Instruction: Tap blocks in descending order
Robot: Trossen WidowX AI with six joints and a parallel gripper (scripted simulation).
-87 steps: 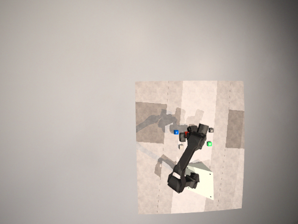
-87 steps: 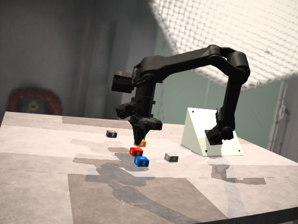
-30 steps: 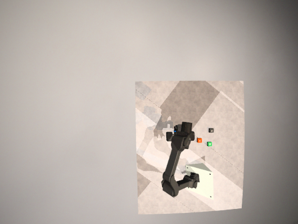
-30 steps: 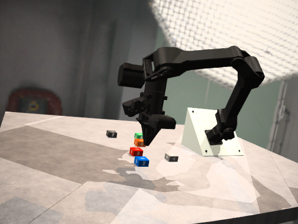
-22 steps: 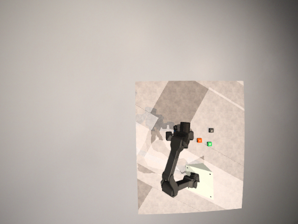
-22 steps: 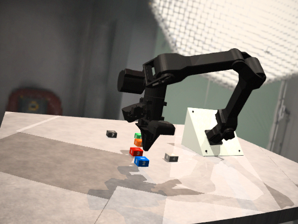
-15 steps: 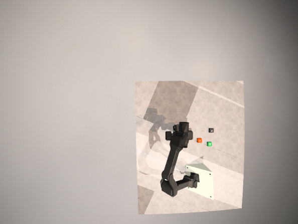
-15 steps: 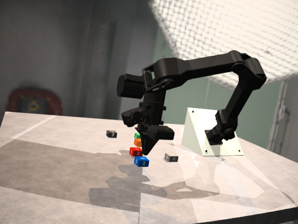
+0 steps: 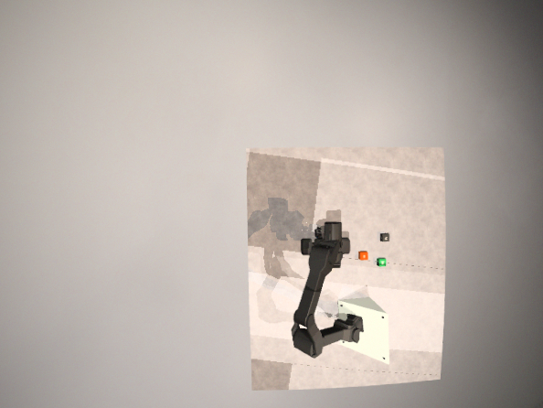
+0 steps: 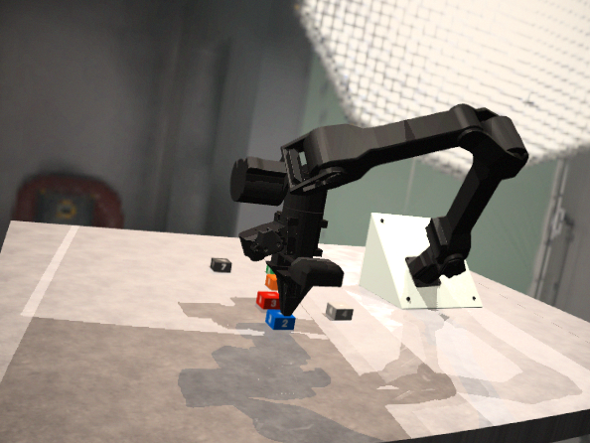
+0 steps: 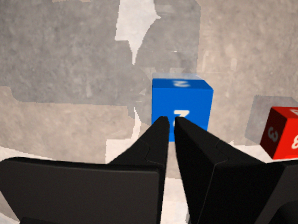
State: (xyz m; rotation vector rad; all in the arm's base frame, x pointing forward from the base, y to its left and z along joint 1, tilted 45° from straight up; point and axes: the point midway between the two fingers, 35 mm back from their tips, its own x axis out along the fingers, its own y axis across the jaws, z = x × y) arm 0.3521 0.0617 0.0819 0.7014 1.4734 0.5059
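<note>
My gripper tip is 10 mm to the left of the blue block 2 and 10 mm above it. The rest, counted from my gripper tip: orange block: 180 mm to the right, 90 mm behind, 10 mm below; then red block 3: 90 mm to the right, 20 mm behind, 10 mm below; then grey block 4: 120 mm behind, 30 mm to the right, 10 mm below.
</note>
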